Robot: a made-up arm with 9 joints. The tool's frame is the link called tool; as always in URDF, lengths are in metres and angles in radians.
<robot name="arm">
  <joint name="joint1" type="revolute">
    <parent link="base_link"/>
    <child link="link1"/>
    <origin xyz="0.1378 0.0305 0.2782" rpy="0 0 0"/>
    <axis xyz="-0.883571 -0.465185 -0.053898"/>
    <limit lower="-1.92" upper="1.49"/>
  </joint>
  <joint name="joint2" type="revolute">
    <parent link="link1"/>
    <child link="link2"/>
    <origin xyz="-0.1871 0.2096 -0.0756" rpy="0 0 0"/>
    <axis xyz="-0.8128 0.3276 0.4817"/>
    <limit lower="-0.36" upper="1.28"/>
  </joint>
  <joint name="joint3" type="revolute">
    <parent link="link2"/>
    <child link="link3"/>
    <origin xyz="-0.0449 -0.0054 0.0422" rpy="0 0 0"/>
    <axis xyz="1 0 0"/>
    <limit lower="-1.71" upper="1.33"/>
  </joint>
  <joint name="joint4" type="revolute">
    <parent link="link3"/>
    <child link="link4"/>
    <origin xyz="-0.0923 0.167 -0.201" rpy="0 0 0"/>
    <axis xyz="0 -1 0"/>
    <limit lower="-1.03" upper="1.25"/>
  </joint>
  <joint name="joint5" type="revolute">
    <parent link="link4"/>
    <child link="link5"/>
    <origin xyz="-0.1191 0.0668 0.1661" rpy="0 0 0"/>
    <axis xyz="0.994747 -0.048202 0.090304"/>
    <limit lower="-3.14" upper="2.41"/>
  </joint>
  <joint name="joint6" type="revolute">
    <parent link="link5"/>
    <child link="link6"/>
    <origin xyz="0.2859 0.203 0.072" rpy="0 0 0"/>
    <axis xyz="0 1 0"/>
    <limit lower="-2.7" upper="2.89"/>
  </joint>
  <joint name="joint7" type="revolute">
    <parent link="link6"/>
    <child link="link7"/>
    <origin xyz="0.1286 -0.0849 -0.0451" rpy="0 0 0"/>
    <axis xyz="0 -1 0"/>
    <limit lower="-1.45" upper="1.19"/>
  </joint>
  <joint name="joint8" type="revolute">
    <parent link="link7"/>
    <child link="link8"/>
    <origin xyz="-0.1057 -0.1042 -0.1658" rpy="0 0 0"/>
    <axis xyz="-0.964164 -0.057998 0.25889"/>
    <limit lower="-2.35" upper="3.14"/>
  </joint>
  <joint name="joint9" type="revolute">
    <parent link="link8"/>
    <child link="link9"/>
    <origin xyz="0.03 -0.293 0.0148" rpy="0 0 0"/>
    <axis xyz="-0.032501 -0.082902 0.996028"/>
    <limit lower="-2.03" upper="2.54"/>
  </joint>
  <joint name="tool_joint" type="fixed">
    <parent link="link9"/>
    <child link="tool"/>
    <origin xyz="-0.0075 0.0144 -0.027" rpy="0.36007 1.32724 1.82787"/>
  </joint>
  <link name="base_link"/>
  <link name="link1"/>
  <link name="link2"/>
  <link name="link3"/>
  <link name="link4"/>
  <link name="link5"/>
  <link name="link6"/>
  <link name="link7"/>
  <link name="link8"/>
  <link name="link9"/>
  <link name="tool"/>
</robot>
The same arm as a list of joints. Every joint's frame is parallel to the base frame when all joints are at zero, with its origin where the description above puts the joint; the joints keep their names.
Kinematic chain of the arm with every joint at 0, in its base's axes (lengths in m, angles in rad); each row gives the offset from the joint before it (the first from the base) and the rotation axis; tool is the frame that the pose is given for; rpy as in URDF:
joint1: xyz 0.1378 0.0305 0.2782 axis -0.883571 -0.465185 -0.053898
joint2: xyz -0.1871 0.2096 -0.0756 axis -0.8128 0.3276 0.4817
joint3: xyz -0.0449 -0.0054 0.0422 axis +x
joint4: xyz -0.0923 0.1670 -0.2010 axis -y
joint5: xyz -0.1191 0.0668 0.1661 axis 0.994747 -0.048202 0.090304
joint6: xyz 0.2859 0.2030 0.0720 axis +y
joint7: xyz 0.1286 -0.0849 -0.0451 axis -y
joint8: xyz -0.1057 -0.1042 -0.1658 axis -0.964164 -0.057998 0.25889
joint9: xyz 0.0300 -0.2930 0.0148 axis -0.032501 -0.082902 0.996028
tool: xyz -0.0075 0.0144 -0.0270 rpy 0.3601 1.3272 1.8279
Joint limits (rad, base to tool): -1.9200..1.4900 -0.3600..1.2800 -1.7100..1.3300 -1.0300..1.2500 -3.1400..2.4100 -2.7000..2.8900 -1.4500..1.1900 -2.3500..3.1400 -2.0300..2.5400

